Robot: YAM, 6 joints.
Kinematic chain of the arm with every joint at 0, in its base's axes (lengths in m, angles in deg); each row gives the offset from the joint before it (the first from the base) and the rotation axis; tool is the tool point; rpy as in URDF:
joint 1: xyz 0 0 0.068 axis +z
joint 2: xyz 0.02 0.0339 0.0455 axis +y
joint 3: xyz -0.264 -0.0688 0 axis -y
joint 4: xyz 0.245 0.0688 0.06 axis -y
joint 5: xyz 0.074 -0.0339 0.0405 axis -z
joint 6: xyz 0.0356 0 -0.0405 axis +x
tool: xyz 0 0 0 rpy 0 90 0
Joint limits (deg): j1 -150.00..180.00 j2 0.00..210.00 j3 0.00..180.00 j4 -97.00..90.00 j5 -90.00..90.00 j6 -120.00..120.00
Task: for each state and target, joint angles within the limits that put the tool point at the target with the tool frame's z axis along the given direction. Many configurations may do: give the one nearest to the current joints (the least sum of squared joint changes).
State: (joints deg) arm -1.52 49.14 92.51 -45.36 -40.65 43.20
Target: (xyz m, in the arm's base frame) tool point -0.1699 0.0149 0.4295 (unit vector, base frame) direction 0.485 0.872 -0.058
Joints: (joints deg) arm 4.93 16.52 99.22 -88.63 -55.84 43.20
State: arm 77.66 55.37 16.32 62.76 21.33 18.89
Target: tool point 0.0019 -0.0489 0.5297 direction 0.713 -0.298 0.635
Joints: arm 58.49 27.58 65.77 41.24 49.77 18.89
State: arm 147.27 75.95 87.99 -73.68 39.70 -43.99
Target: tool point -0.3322 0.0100 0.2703 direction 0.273 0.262 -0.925
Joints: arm 179.89 110.15 99.31 -95.58 15.23 -43.99
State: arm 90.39 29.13 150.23 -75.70 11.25 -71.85
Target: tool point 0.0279 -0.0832 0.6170 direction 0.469 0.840 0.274
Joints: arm 95.66 59.14 151.06 -72.78 33.32 -71.85
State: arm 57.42 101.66 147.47 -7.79 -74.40 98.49
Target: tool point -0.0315 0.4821 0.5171 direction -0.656 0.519 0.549
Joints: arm 91.01 133.75 153.75 25.99 -40.27 98.49
